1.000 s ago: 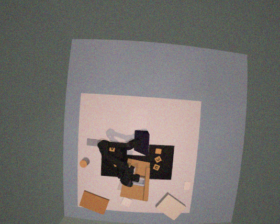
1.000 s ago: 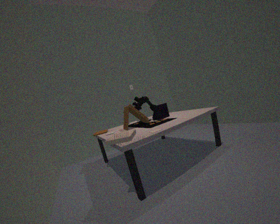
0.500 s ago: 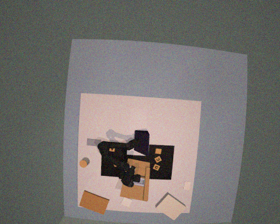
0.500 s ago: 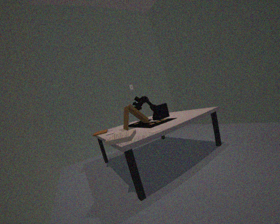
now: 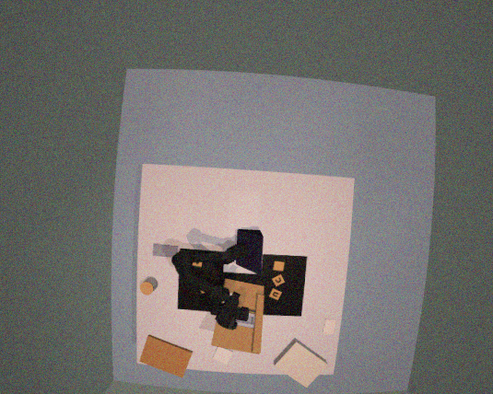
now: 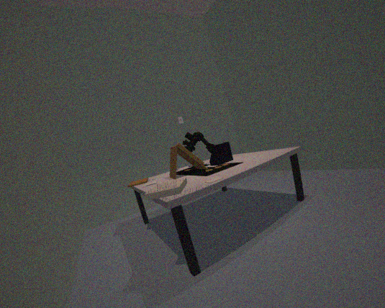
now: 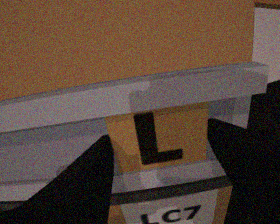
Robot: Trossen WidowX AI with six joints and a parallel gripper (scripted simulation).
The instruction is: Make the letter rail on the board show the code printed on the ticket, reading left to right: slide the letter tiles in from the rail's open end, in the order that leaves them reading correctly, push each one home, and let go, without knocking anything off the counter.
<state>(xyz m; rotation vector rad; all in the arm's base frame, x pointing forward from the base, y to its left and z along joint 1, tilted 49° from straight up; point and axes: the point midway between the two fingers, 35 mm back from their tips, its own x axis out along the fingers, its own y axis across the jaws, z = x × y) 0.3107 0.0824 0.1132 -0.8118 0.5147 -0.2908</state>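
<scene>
The white ticket is 5 cm behind my gripper tip and 7 cm below it. Round my gripper tip: grey block (25 cm behind, 43 cm to the right, 17 cm below); then black mat (15 cm behind, 5 cm to the left, 17 cm below); then letter tile (right at my gripper tip).
</scene>
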